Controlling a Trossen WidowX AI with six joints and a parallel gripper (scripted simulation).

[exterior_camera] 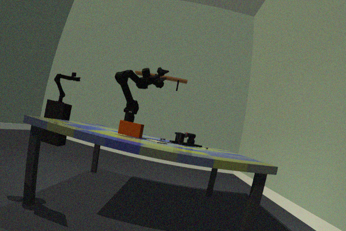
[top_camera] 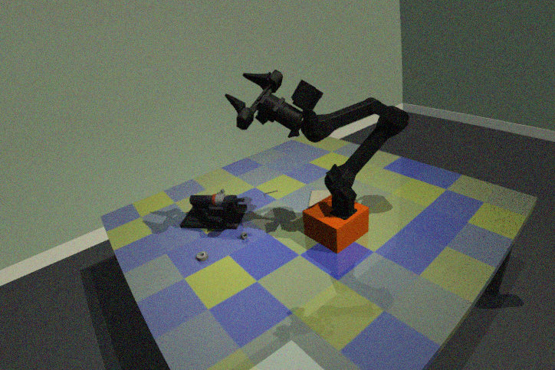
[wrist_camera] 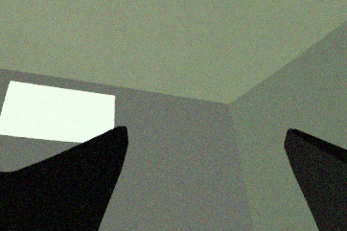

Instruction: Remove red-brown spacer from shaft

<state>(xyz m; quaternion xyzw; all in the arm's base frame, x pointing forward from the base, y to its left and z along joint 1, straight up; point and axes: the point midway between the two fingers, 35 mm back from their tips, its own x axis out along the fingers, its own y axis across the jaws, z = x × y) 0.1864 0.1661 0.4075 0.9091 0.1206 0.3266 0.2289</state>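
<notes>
Right now the shaft is 44 cm below my gripper tip, 20 cm ahead of it and 1 cm to the right of it. Round my gripper tip: grey ring 51 cm below, 20 cm to the left, 7 cm ahead; red-brown spacer 44 cm below, 23 cm ahead, 2 cm to the left; thin pin 52 cm below, 22 cm to the right, 22 cm ahead.
</notes>
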